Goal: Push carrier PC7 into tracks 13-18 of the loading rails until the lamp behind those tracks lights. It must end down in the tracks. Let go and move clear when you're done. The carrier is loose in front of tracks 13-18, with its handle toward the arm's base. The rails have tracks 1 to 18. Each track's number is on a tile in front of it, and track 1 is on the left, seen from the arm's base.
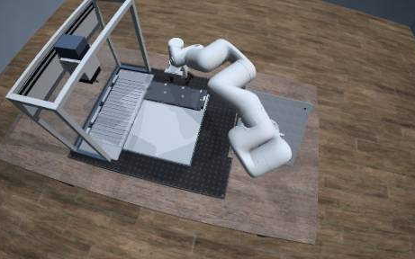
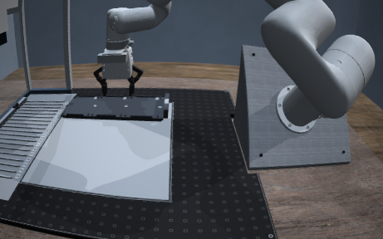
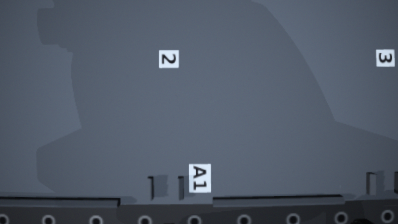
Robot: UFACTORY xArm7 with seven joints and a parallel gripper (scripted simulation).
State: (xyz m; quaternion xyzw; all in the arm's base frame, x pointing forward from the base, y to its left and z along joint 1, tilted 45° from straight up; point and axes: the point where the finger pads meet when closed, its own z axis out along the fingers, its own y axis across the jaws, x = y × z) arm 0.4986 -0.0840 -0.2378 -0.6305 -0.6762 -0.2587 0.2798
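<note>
Right now the carrier PC7 is 9 cm to the left of my hand and 1 cm behind it. From my hand the other things lie so: pale grey sheet (25 cm to the left, 2 cm behind, 1 cm below).
</note>
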